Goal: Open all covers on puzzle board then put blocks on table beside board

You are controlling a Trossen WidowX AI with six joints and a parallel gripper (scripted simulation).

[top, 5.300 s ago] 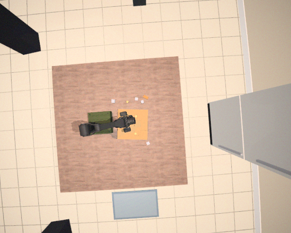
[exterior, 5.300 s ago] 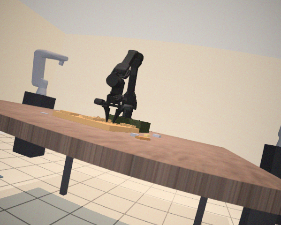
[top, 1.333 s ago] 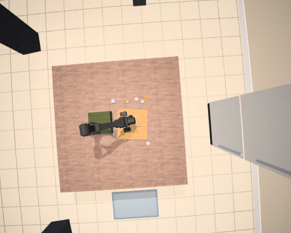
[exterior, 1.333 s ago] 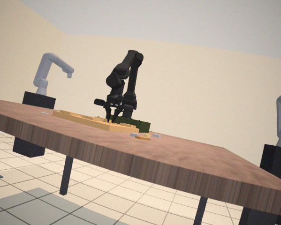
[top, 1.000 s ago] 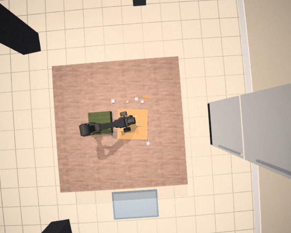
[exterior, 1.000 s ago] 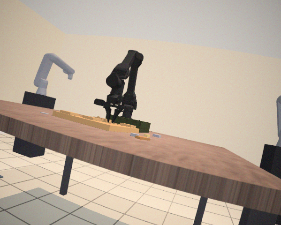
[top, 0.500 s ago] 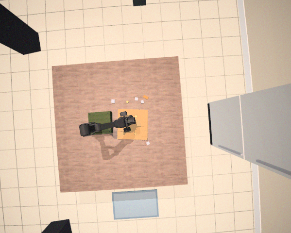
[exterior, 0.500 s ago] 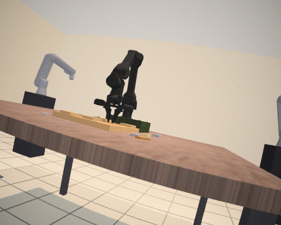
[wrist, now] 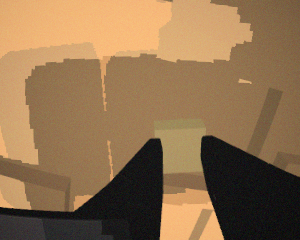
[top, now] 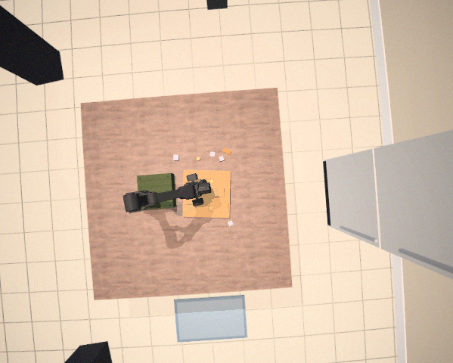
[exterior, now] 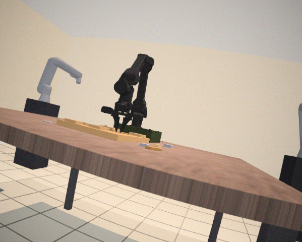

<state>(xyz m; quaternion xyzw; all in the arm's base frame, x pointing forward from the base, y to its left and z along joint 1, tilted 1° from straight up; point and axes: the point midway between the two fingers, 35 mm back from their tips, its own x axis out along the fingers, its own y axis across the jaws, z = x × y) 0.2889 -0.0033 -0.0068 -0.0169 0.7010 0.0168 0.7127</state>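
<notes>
Now: the puzzle board 50 mm ahead of my gripper tip and 30 mm to the right of it.
</notes>
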